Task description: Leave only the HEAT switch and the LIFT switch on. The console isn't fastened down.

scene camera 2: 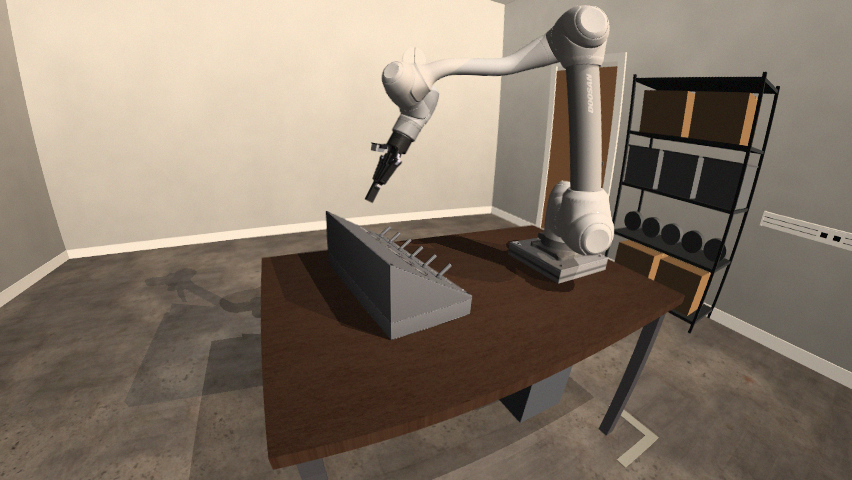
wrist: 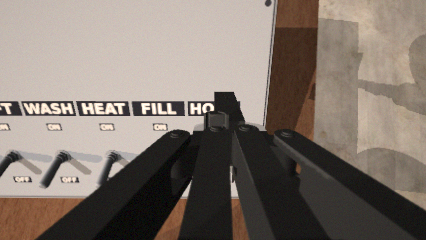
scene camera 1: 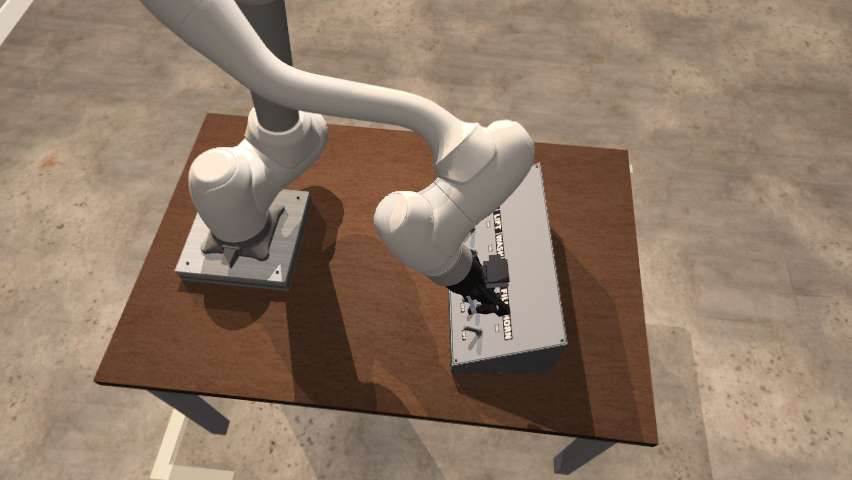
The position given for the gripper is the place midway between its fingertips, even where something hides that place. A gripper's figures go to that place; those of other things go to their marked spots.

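A grey sloped console (scene camera 2: pixel 403 296) stands 0.76 m from the lens, while the gripper (scene camera 2: pixel 368 201) is 1.13 m from the lens.
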